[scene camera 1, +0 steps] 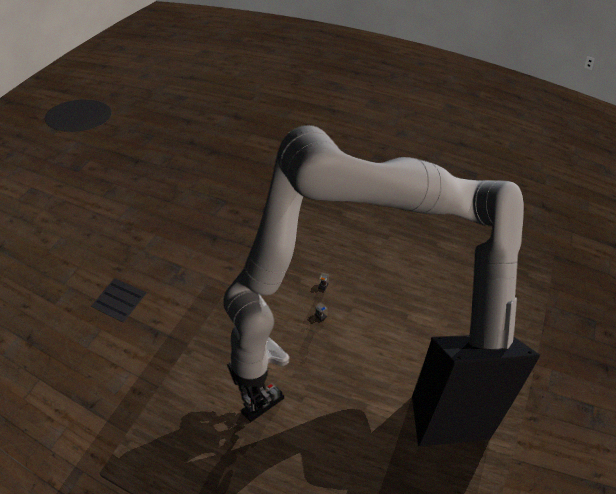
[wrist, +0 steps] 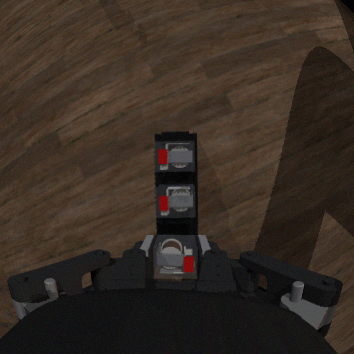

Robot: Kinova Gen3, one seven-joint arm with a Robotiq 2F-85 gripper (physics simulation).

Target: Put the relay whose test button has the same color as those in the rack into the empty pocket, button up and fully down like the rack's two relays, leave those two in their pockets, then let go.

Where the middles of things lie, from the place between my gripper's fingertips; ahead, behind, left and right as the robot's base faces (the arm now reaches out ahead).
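My gripper is 40 mm above the black rack (wrist: 172, 225), and it's also 10 mm past the rack and 30 mm to the left of it.
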